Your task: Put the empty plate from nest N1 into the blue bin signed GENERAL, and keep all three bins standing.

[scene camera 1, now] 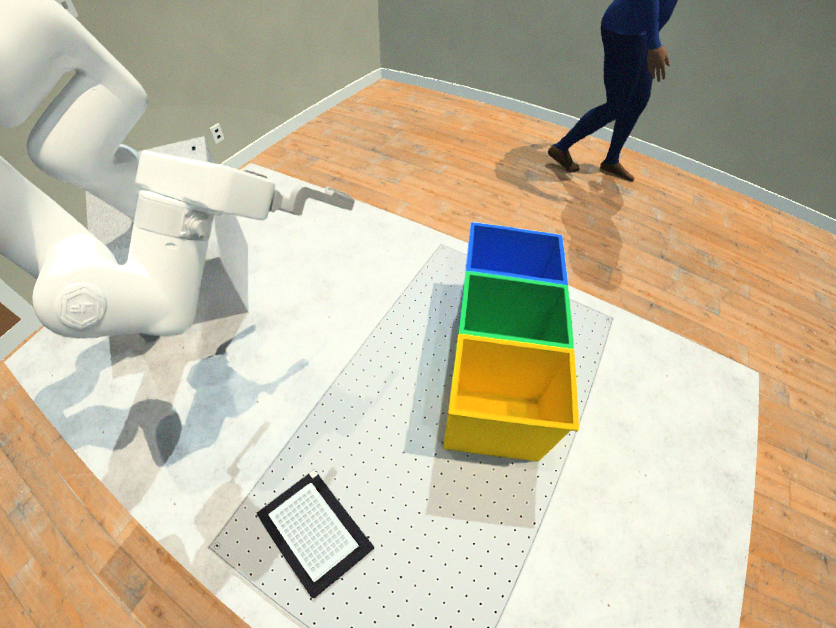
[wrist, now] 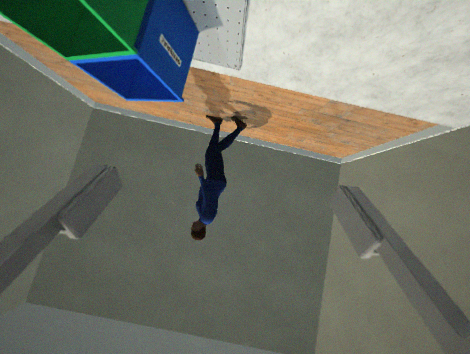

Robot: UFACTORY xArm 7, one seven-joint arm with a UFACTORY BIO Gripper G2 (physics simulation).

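My gripper (wrist: 229, 184), visible. Plate (scene camera 1: 316, 536), visible; out of frame in the wrist view. Black nest (scene camera 1: 350, 560), visible.
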